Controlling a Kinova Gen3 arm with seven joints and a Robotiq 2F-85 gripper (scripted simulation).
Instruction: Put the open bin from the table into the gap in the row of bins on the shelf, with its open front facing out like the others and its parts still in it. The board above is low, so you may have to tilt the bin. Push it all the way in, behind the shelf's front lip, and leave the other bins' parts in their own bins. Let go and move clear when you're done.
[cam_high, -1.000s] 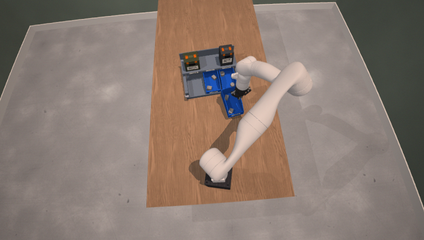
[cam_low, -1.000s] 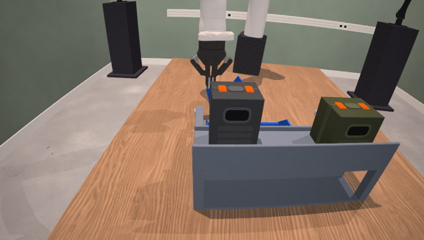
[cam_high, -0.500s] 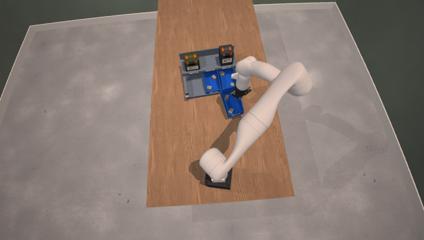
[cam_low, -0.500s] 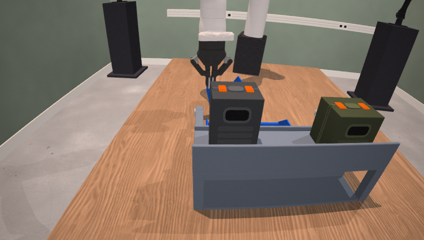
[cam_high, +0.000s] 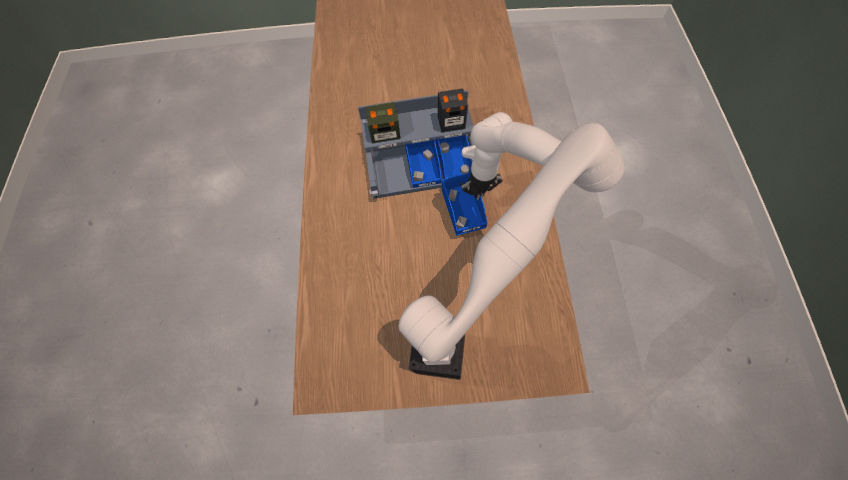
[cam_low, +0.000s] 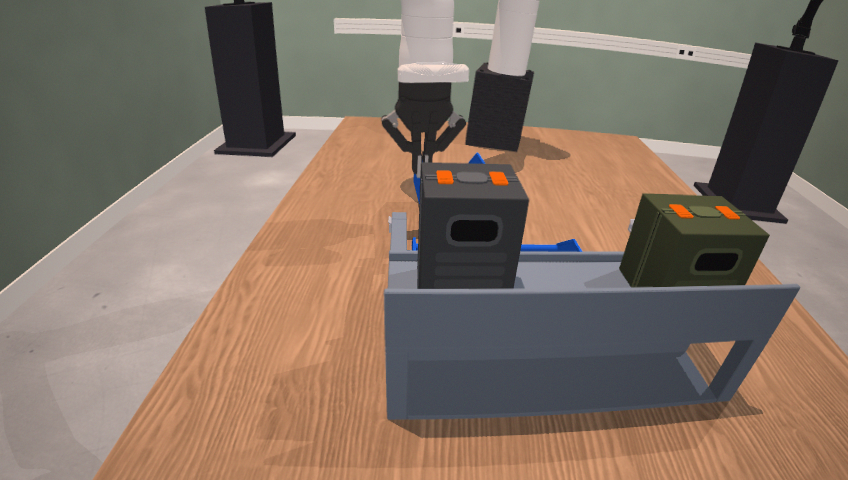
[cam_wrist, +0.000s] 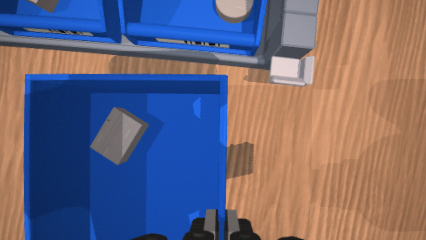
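Now: hand 3 cm short of the grey part, 8 cm to the right of it and 6 cm above it. Round my hand: grey shelf (21 cm ahead, 18 cm to the left, 4 cm below).
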